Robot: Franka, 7 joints.
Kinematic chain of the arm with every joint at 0, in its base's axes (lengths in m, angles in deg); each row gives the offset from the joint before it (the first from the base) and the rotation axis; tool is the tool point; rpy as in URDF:
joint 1: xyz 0 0 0.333 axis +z
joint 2: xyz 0 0 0 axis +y
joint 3: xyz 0 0 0.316 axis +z
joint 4: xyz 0.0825 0 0 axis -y
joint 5: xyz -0.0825 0 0.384 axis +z
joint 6: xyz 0 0 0 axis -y
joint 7: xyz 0.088 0 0 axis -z
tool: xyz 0 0 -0.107 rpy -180 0 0
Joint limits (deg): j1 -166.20..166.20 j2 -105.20..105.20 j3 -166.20..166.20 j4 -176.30..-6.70 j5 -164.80..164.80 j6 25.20..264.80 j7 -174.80..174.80
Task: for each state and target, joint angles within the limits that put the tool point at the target. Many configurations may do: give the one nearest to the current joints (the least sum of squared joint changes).
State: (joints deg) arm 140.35 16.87 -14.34 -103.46 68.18 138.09 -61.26
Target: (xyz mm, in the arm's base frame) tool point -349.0 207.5 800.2
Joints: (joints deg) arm 148.89 -31.75 -2.08 -112.53 67.32 129.69 -61.26
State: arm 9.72 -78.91 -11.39 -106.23 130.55 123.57 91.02
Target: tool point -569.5 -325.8 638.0
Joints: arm -11.47 -105.20 -48.23 -93.02 132.00 124.88 91.02
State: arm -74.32 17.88 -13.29 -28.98 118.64 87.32 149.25
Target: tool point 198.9 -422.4 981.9
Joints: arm -73.22 20.66 -12.95 -29.52 115.71 76.47 149.25
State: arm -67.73 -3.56 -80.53 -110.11 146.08 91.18 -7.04
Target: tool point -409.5 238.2 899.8
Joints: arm -104.51 -29.86 -78.01 -83.66 146.81 67.02 -7.04
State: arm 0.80 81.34 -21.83 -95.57 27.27 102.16 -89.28
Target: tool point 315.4 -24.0 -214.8
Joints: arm 6.66 85.57 -10.25 -96.40 28.79 101.57 -89.28
